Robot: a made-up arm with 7 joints.
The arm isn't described. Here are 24 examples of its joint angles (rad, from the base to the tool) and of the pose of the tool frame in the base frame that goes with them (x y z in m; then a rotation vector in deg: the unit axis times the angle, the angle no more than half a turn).
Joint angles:
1: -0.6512 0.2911 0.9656 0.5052 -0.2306 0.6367 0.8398
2: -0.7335 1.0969 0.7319 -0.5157 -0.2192 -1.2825 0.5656
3: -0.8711 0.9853 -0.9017 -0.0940 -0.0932 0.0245 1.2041
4: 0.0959 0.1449 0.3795 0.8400 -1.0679 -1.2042 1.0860
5: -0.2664 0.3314 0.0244 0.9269 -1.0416 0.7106 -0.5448
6: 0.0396 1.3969 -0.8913 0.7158 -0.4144 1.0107 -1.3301
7: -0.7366 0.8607 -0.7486 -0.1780 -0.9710 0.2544 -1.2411
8: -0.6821 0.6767 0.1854 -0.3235 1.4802 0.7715 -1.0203
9: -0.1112 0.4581 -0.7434 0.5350 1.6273 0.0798 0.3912
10: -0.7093 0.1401 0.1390 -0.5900 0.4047 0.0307 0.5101
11: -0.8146 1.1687 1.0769 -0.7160 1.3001 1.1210 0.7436
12: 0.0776 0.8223 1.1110 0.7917 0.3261 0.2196 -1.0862
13: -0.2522 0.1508 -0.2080 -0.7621 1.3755 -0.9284 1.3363
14: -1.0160 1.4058 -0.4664 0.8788 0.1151 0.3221 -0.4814
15: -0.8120 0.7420 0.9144 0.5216 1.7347 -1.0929 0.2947
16: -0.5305 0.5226 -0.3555 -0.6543 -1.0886 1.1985 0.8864
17: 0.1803 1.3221 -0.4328 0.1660 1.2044 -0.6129 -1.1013
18: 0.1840 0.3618 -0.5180 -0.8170 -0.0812 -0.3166 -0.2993
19: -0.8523 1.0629 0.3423 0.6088 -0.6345 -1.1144 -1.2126
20: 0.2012 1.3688 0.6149 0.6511 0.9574 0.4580 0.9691
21: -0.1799 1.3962 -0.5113 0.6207 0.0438 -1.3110 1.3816
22: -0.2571 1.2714 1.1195 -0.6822 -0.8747 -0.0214 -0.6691
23: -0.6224 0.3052 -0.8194 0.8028 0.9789 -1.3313 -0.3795
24: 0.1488 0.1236 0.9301 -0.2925 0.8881 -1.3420 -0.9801
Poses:
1: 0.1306 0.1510 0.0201 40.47 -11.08 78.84
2: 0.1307 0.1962 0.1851 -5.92 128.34 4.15
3: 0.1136 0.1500 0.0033 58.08 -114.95 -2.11
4: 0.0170 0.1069 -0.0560 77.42 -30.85 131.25
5: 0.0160 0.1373 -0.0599 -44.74 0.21 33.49
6: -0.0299 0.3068 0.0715 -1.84 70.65 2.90
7: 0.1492 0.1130 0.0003 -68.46 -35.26 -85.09
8: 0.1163 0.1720 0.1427 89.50 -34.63 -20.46
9: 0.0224 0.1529 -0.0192 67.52 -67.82 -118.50
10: 0.1450 0.1028 0.0744 41.52 -133.20 39.75
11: 0.0655 0.2054 0.1934 -90.58 18.62 -111.43
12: -0.0234 0.2920 0.0352 21.65 -15.35 9.08
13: 0.1220 0.0958 0.0384 -20.16 156.39 -28.70
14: 0.0923 0.2705 0.1284 73.37 -20.38 -22.66
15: 0.1065 0.2466 0.1002 110.00 -84.52 -62.30
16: 0.0718 0.0846 0.0586 14.16 -44.16 -19.87
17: 0.0577 0.2111 0.0177 5.61 51.54 -148.14
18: 0.0467 0.0878 0.0106 -31.45 -105.72 -32.80
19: 0.1396 0.2506 0.1286 46.26 -128.36 -69.22
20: 0.0031 0.2768 0.0914 -175.04 8.84 32.17
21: 0.0185 0.2713 0.0200 56.15 -118.78 -5.29
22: 0.0947 0.2114 0.2033 37.77 -129.28 -69.68
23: 0.1069 0.1098 -0.0206 -33.42 -80.13 -140.28
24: 0.0411 0.2095 0.0469 56.07 -50.60 -100.82
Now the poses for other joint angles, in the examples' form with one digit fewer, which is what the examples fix.
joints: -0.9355 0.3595 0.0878 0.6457 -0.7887 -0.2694 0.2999
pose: 0.153 0.107 0.019 -5.1 -82.4 47.3
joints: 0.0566 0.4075 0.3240 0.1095 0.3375 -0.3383 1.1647
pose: 0.035 0.170 -0.047 93.0 -81.8 39.9
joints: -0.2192 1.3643 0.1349 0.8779 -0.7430 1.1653 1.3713
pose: 0.058 0.232 0.045 119.1 41.0 47.5
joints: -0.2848 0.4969 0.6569 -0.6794 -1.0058 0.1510 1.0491
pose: 0.105 0.137 0.073 8.5 -90.0 81.4
